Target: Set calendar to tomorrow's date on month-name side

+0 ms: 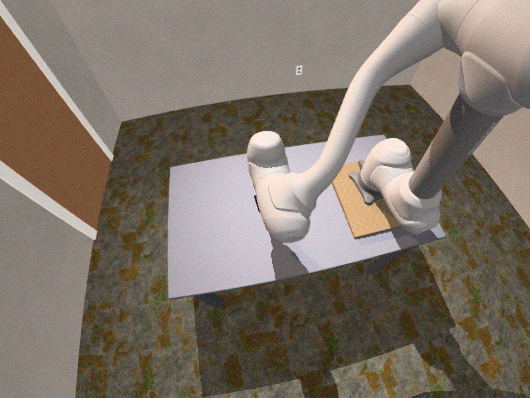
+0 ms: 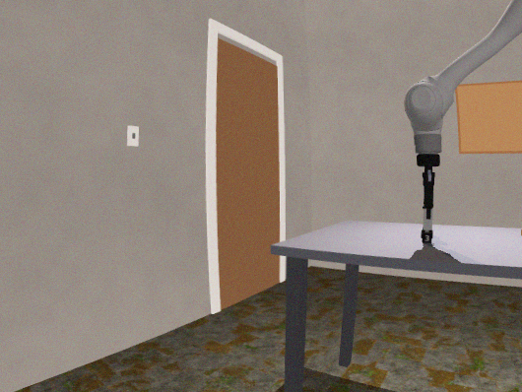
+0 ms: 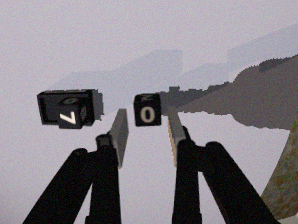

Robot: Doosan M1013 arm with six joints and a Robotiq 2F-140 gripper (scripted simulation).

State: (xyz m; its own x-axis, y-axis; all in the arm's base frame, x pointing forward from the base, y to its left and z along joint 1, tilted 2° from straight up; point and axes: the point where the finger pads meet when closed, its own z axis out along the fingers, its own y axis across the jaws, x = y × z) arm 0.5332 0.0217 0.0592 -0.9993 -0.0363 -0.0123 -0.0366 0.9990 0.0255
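The dark cube is 60 mm below my hand.
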